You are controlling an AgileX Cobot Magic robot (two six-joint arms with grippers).
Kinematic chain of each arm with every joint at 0, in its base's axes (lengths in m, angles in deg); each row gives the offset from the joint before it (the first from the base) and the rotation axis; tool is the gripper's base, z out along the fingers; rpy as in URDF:
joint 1: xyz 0 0 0.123 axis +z
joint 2: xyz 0 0 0 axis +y
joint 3: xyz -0.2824 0 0.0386 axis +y
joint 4: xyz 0.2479 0 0.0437 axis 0.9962 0 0.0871
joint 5: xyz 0 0 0 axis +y
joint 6: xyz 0.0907 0 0.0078 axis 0.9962 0 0.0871
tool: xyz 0 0 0 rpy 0 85 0
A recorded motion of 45 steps. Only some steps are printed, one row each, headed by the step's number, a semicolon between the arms.
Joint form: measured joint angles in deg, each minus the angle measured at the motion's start. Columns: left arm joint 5, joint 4, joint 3, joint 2, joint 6, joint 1; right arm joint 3, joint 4, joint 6, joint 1, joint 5, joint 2.
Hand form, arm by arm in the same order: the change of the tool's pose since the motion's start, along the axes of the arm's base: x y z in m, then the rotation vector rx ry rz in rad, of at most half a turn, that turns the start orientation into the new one. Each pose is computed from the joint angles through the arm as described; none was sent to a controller.
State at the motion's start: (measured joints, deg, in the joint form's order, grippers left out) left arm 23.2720 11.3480 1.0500 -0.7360 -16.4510 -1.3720; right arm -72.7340 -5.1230 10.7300 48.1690 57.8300 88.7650
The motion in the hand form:
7: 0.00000 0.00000 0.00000 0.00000 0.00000 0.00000; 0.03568 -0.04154 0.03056 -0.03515 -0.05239 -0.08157
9: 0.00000 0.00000 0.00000 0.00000 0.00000 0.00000; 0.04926 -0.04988 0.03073 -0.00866 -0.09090 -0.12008
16: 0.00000 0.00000 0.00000 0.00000 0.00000 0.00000; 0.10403 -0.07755 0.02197 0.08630 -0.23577 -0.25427
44: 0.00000 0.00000 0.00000 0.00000 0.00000 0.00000; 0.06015 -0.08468 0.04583 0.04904 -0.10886 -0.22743
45: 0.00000 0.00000 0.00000 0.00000 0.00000 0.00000; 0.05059 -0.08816 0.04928 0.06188 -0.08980 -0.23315
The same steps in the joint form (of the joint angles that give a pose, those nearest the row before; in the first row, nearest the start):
7: 0.00 0.00 0.00 0.00 0.00 0.00; -5.72 -1.37 -5.65 -9.54 5.37 -0.91
9: 0.00 0.00 0.00 0.00 0.00 0.00; -5.84 -1.53 -5.86 -12.23 2.28 -0.48
16: 0.00 0.00 0.00 0.00 0.00 0.00; -6.73 -1.69 -5.94 -21.32 -11.12 3.60
44: 0.00 0.00 0.00 0.00 0.00 0.00; -6.10 1.39 -7.29 -19.35 2.01 -3.01
45: 0.00 0.00 0.00 0.00 0.00 0.00; -5.04 2.56 -7.11 -19.35 3.27 -4.85

